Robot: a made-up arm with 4 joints.
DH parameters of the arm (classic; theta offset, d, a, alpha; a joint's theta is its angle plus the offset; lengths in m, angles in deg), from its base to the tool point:
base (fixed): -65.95 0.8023 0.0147 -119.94
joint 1: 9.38 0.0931 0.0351 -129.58
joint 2: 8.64 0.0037 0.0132 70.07
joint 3: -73.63 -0.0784 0.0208 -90
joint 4: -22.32 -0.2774 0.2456 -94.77
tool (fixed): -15.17 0.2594 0 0
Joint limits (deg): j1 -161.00..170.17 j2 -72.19..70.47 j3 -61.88..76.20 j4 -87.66..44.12
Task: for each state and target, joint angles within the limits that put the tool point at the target. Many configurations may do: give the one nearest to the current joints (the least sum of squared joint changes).
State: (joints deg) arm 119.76 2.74 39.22 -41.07
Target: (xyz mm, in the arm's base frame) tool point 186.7 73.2 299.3
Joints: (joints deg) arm 110.28 21.86 45.71 -60.26
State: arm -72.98 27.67 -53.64 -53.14
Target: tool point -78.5 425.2 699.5
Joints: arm -34.17 -13.91 -52.02 -26.11
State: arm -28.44 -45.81 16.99 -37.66
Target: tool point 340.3 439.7 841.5
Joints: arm -60.84 -45.74 21.94 -6.99
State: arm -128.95 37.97 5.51 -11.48
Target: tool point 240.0 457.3 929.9
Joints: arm -93.21 42.99 47.47 -34.98
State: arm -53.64 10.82 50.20 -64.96
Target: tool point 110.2 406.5 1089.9
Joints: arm -89.63 42.49 71.92 -28.56
